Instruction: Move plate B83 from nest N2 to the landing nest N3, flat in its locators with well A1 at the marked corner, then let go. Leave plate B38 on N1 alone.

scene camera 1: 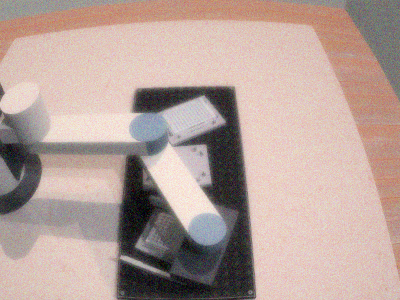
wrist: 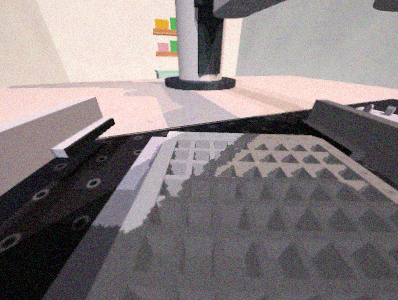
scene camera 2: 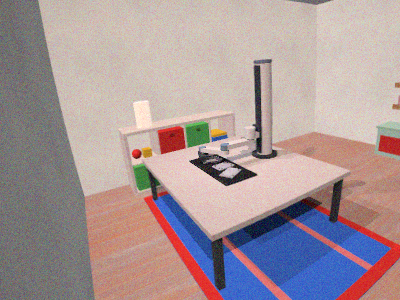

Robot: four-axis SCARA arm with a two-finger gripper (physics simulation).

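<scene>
A pale well plate, taken as B83 (scene camera 1: 161, 235) (wrist: 280, 200), lies in the near nest, taken as N3 (wrist: 131, 185); a strip of the nest shows along the plate's left side in the wrist view. My gripper (scene camera 1: 159, 234) (wrist: 206, 111) is open, its fingers apart on either side above the plate and touching nothing visible. Shadow covers much of the plate. Its seating in the locators and its A1 corner cannot be told. The middle nest, taken as N2 (scene camera 1: 201, 162), bears no plate where it shows. Plate B38 (scene camera 1: 189, 117) sits on the far nest, N1 (scene camera 1: 218, 120). Labels are unreadable.
The nests stand on a black perforated board (scene camera 1: 227, 150) (scene camera 2: 245, 174) on the pale table (scene camera 1: 300, 150) (scene camera 2: 300, 175). The arm's upright column (scene camera 2: 266, 110) (wrist: 187, 45) stands beside the board. The forearm (scene camera 1: 182, 187) passes over part of the middle nest.
</scene>
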